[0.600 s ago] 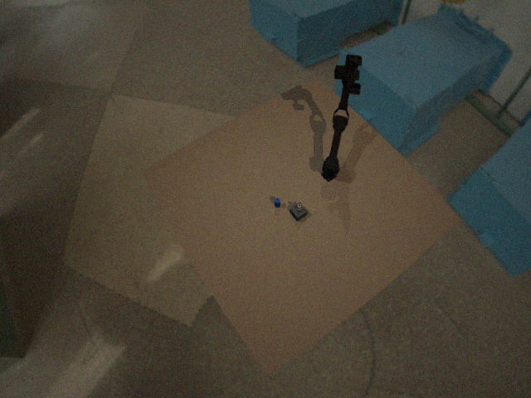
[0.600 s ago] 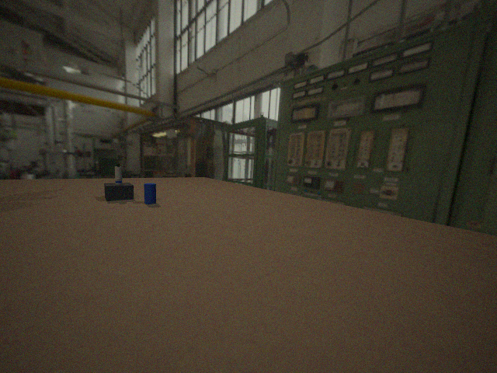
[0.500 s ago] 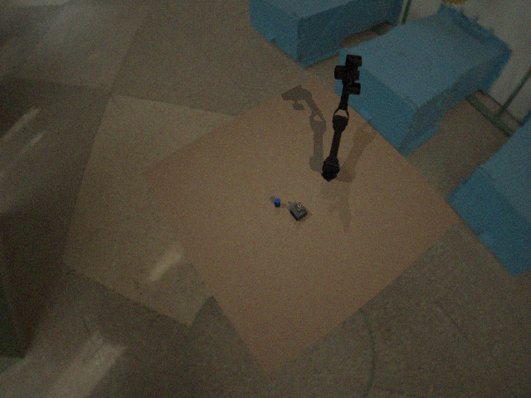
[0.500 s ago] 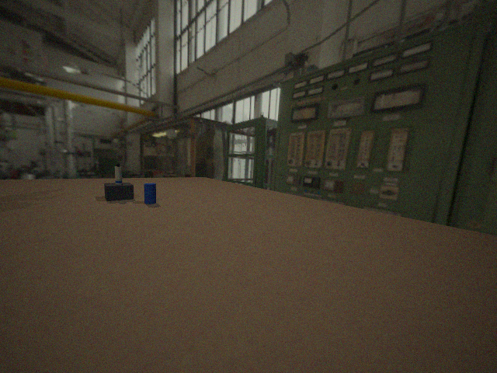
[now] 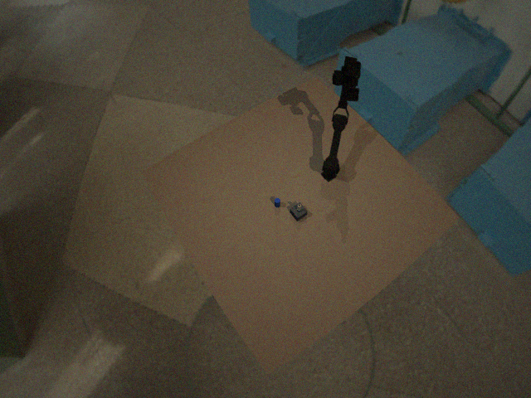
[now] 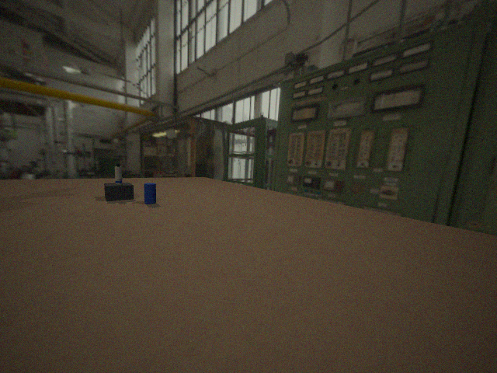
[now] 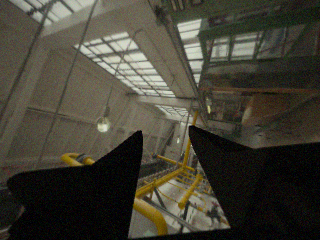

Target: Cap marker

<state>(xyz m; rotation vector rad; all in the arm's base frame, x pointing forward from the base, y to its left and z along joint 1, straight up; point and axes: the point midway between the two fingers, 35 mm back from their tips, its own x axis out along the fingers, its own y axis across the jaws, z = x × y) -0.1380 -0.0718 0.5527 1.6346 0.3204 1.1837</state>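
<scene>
My gripper tip is 45 cm short of the blue cap, 3 cm to the right of it and 54 cm above it. From my gripper tip the other things lie so: dark holder block 39 cm ahead, 13 cm to the left, 55 cm below.
</scene>
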